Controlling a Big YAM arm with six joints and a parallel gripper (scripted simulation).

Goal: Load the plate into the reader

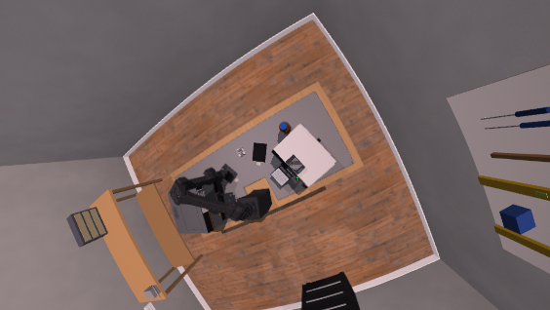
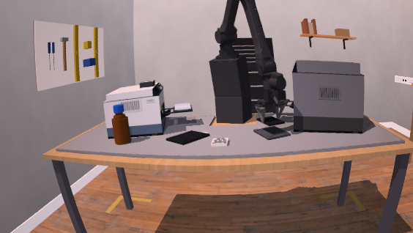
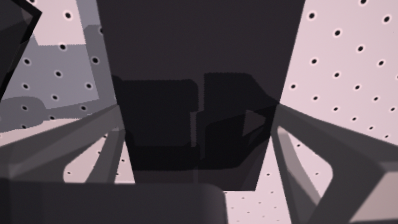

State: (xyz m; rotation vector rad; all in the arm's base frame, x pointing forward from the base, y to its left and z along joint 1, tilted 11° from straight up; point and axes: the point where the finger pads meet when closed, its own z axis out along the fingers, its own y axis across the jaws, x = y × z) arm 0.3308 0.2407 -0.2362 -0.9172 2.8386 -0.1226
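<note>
Right now the LP1 pad is 60 mm below my hand. From my hand the other things lie so: lid right at my hand; flat black pad 90 mm ahead, 370 mm to the right, 60 mm below; LP1 label 90 mm behind, 50 mm to the right, 60 mm below.
</note>
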